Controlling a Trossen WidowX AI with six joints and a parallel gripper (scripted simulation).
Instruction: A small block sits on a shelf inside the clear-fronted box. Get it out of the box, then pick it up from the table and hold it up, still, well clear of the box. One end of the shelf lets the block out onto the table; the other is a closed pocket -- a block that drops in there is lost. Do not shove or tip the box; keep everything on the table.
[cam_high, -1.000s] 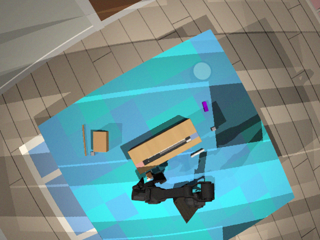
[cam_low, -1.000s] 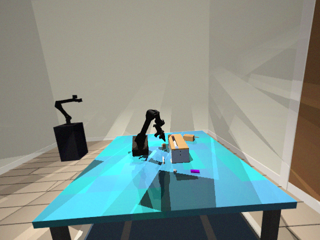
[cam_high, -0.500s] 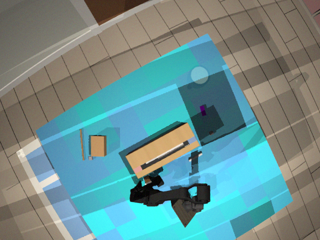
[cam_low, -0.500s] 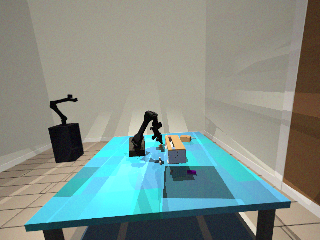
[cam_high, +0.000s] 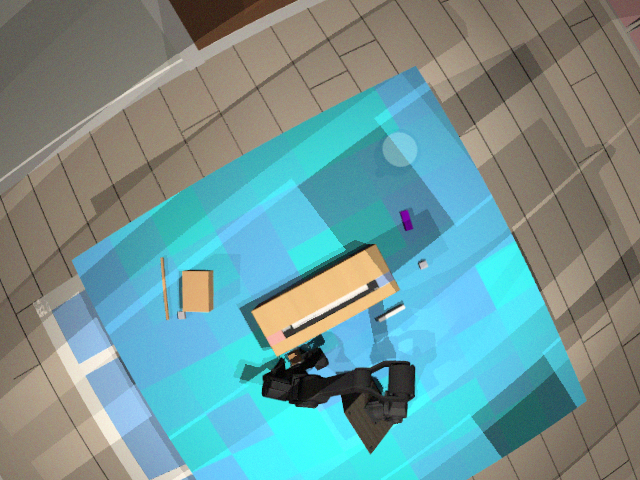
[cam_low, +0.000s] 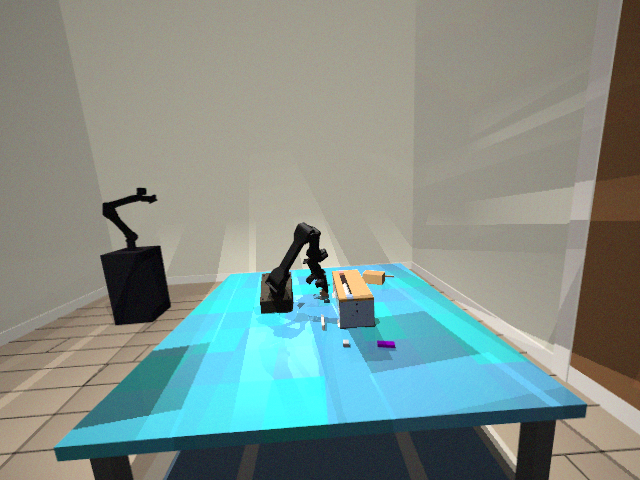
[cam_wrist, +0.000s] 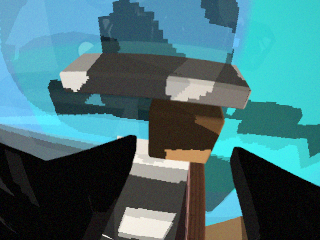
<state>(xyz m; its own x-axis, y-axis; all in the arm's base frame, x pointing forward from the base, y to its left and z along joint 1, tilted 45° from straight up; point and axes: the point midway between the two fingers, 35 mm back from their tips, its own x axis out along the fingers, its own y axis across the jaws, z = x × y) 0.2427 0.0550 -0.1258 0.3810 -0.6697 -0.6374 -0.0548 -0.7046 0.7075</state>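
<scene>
My gripper tip is 2 cm past the brown block and 1 cm above it. The rest, counted from my gripper tip: long tan-topped box (18 cm to the right, 6 cm ahead, 4 cm above); small tan box (31 cm ahead, 14 cm to the left, 1 cm above); thin stick (37 cm ahead, 24 cm to the left, 2 cm below).
</scene>
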